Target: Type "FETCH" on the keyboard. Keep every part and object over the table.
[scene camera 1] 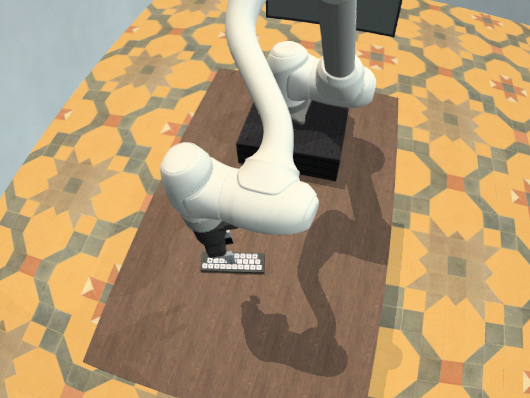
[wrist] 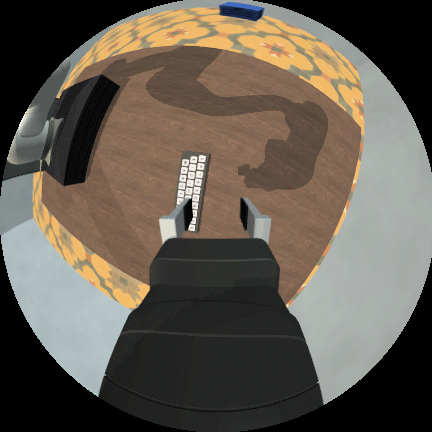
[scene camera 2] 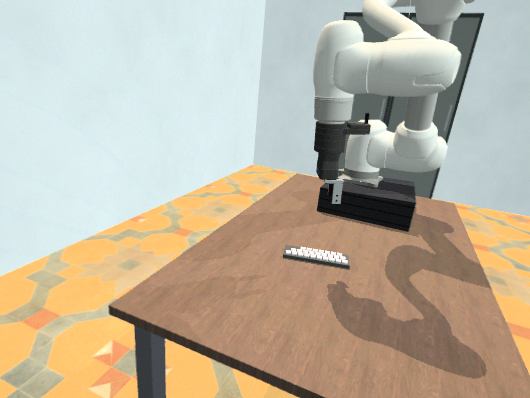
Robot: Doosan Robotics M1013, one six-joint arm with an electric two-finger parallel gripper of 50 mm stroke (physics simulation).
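Where they show: gripper, fingertip midpoint: [scene camera 1: 230, 252] [wrist: 215, 207] [scene camera 2: 333, 199]; arm's base, origin of the base link: [wrist: 50, 138] [scene camera 2: 359, 180].
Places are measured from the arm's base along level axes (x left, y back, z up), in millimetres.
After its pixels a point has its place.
Observation:
The keyboard [scene camera 1: 245, 267] @[z -91, x 58, y -642 mm] [scene camera 2: 317, 257] @[z -91, x 22, y -657 mm] [wrist: 191, 181] @[z -91, x 38, y -631 mm] is small and dark with rows of white keys, and lies flat on the table [scene camera 1: 165, 300] @[z -109, x -144, y -825 mm] [scene camera 2: 240, 305] @[z -108, x -68, y -956 mm] [wrist: 135, 150] @[z -108, x 53, y -440 mm]. The key letters are too small to read surely. My gripper [scene camera 1: 230, 258] @[z 115, x 50, y -699 mm] [scene camera 2: 334, 196] @[z 115, x 50, y -699 mm] [wrist: 215, 207] @[z 115, x 50, y -699 mm] is open and empty, its fingers wide apart. It hangs well above the table, pointing down. In scene camera 1 it hides the keyboard's upper left part; in the wrist view its left finger covers some keys near the keyboard's lower end.
The black base block [scene camera 1: 288, 151] [scene camera 2: 365, 210] @[z -59, x 80, y -231 mm] [wrist: 85, 135] @[z -56, x 48, y -234 mm] under the arm stands at the back of the table. The arm's shadow falls across the table beside the keyboard. A blue object [wrist: 241, 11] shows beyond the table in the wrist view. A dark door [scene camera 2: 462, 75] stands behind the arm.

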